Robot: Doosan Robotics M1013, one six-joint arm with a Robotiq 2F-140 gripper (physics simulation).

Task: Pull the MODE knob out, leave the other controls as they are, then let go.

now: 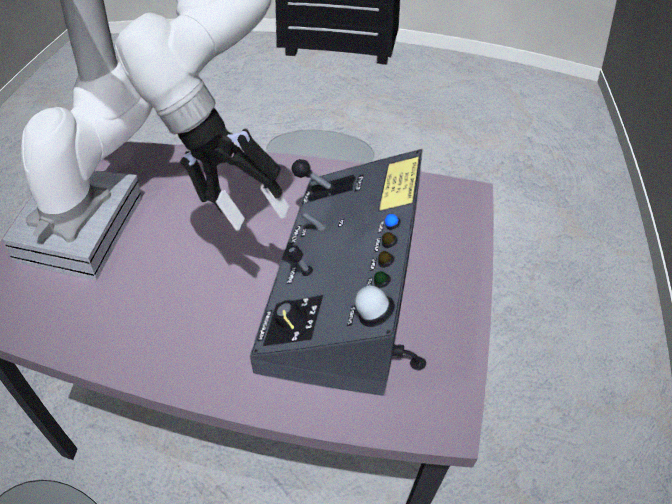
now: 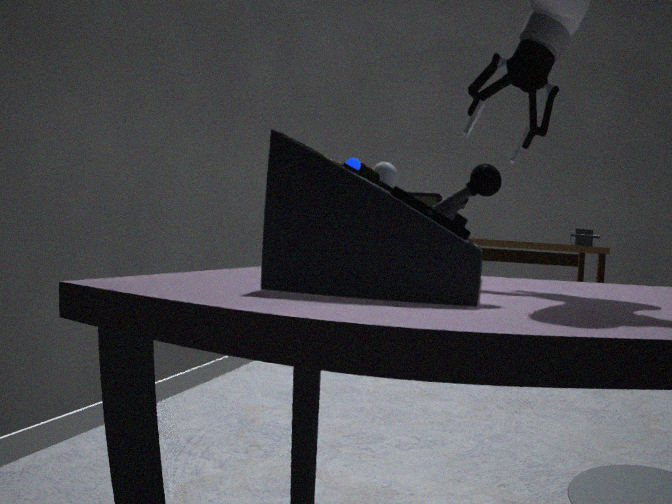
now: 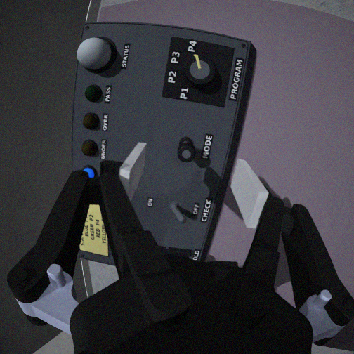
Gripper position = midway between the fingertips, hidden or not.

In view: my gripper (image 1: 262, 218), a ball-ended lever (image 2: 485, 180) and a program dial (image 3: 198, 70).
My gripper shows as well in image 2 (image 2: 488, 147) and in image 3 (image 3: 190, 165).
